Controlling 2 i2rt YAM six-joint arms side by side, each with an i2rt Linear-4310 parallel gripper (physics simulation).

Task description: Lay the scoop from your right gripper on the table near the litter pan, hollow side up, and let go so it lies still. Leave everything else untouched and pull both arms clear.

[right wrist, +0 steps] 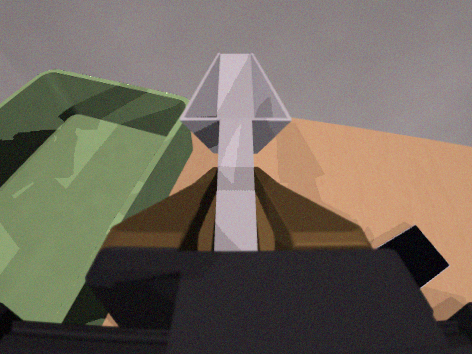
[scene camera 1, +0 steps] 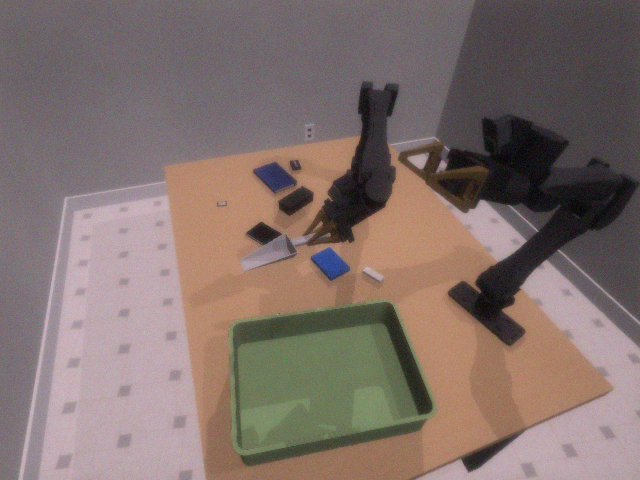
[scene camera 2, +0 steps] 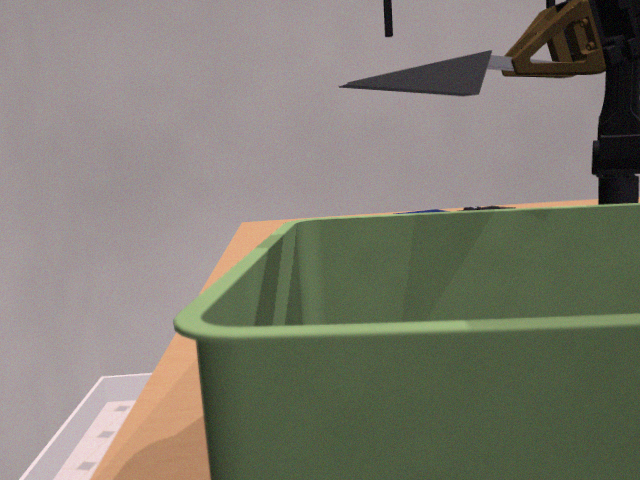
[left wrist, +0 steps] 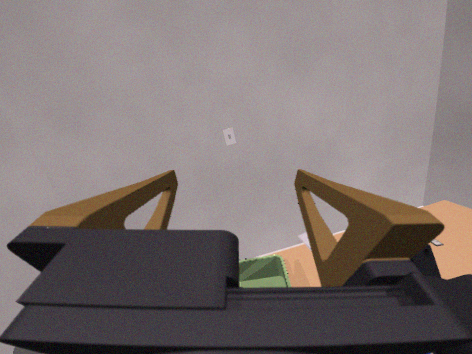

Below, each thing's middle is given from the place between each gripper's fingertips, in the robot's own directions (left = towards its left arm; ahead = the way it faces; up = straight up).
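Scene:
Counting from my left hand, I find the grey scoop [scene camera 2: 463, 76] 31 cm below, 13 cm ahead and 19 cm to the right. The dark blue book [scene camera 1: 272, 175] is far below my left hand, far to the right of it and a little behind it. As for the black phone [right wrist: 424, 262], it lies 50 cm below that same left hand, 43 cm to the right and 7 cm ahead, whereas the green litter pan [right wrist: 89, 152] is 46 cm below my left hand, 5 cm to the left of it and 15 cm ahead of it. My right hand, for its part, is 1 cm above the scoop and 5 cm short of it. From my right hand I count the book as a fair way below, far to the right and a fair way behind; the phone as 20 cm below, 23 cm to the right and 1 cm behind; and the pan as 16 cm below, 7 cm ahead and 24 cm to the left.

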